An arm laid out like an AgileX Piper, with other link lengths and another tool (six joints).
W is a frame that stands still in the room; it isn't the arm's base.
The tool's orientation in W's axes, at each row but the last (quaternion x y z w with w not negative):
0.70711, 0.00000, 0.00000, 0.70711
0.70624, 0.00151, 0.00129, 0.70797
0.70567, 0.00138, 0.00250, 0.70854
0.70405, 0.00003, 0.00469, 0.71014
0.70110, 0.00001, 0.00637, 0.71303
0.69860, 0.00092, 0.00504, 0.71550
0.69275, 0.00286, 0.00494, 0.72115
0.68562, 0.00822, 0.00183, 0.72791
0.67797, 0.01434, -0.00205, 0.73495
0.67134, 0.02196, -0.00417, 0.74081
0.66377, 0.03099, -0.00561, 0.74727
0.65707, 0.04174, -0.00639, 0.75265
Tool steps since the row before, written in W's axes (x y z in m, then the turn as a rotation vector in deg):
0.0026, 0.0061, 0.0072, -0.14, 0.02, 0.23
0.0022, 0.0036, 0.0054, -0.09, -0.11, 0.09
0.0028, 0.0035, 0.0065, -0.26, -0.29, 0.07
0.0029, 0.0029, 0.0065, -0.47, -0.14, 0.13
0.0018, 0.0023, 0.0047, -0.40, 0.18, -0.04
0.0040, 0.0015, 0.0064, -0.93, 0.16, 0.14
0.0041, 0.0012, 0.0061, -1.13, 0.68, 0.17
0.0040, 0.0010, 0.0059, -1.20, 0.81, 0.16
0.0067, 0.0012, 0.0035, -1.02, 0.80, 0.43
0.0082, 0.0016, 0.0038, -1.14, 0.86, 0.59
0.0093, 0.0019, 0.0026, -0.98, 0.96, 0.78
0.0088, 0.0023, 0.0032, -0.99, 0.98, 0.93
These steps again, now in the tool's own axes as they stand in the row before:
0.0026, 0.0072, -0.0061, -0.14, 0.23, -0.02
0.0022, 0.0054, -0.0036, -0.09, 0.09, 0.11
0.0028, 0.0065, -0.0035, -0.26, 0.07, 0.29
0.0030, 0.0065, -0.0028, -0.47, 0.13, 0.14
0.0019, 0.0047, -0.0022, -0.40, -0.03, -0.18
0.0040, 0.0064, -0.0013, -0.93, 0.15, -0.16
0.0041, 0.0061, -0.0009, -1.12, 0.20, -0.68
0.0040, 0.0060, -0.0006, -1.19, 0.20, -0.82
0.0066, 0.0037, -0.0008, -1.02, 0.47, -0.78
0.0081, 0.0042, -0.0010, -1.14, 0.63, -0.83
0.0092, 0.0033, -0.0012, -0.99, 0.84, -0.90
0.0086, 0.0040, -0.0014, -1.01, 0.99, -0.90

